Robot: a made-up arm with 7 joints. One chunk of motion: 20 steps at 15 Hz.
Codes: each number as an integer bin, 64 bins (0 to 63) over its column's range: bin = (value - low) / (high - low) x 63, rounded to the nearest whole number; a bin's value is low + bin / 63 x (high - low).
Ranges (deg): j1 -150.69..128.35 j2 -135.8..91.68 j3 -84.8..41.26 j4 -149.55..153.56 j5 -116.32..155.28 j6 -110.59..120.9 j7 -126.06..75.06
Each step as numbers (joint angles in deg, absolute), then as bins.
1 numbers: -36.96 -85.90 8.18 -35.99 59.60 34.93 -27.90
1 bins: 26 14 46 24 41 40 31
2 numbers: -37.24 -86.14 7.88 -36.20 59.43 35.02 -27.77
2 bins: 26 14 46 24 41 40 31
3 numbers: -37.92 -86.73 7.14 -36.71 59.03 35.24 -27.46
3 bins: 25 14 46 23 41 40 31
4 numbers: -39.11 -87.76 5.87 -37.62 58.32 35.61 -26.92
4 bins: 25 13 45 23 41 40 31
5 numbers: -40.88 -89.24 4.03 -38.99 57.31 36.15 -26.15
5 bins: 25 13 44 23 40 40 31
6 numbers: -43.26 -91.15 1.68 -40.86 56.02 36.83 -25.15
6 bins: 24 12 43 23 40 40 32
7 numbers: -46.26 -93.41 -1.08 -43.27 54.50 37.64 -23.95
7 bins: 24 12 42 22 40 40 32
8 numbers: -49.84 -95.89 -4.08 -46.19 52.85 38.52 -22.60
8 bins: 23 11 40 21 39 41 32
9 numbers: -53.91 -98.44 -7.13 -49.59 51.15 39.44 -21.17
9 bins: 22 10 39 21 39 41 33
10 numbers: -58.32 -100.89 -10.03 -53.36 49.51 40.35 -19.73
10 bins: 21 10 37 20 38 41 33
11 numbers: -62.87 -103.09 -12.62 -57.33 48.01 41.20 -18.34
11 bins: 20 9 36 19 38 41 34
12 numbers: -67.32 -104.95 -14.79 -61.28 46.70 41.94 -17.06
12 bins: 19 9 35 18 38 42 34
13 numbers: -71.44 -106.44 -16.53 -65.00 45.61 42.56 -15.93
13 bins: 18 8 34 18 38 42 34
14 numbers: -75.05 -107.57 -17.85 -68.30 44.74 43.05 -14.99
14 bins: 17 8 33 17 37 42 35
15 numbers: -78.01 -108.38 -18.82 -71.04 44.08 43.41 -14.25
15 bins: 16 8 33 16 37 42 35
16 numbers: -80.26 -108.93 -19.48 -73.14 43.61 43.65 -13.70
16 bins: 16 7 33 16 37 42 35
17 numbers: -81.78 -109.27 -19.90 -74.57 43.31 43.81 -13.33
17 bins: 16 7 32 16 37 42 35
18 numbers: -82.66 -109.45 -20.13 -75.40 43.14 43.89 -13.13
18 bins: 15 7 32 15 37 42 35
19 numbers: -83.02 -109.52 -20.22 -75.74 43.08 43.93 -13.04
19 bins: 15 7 32 15 37 42 35
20 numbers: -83.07 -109.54 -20.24 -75.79 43.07 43.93 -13.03
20 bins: 15 7 32 15 37 42 35
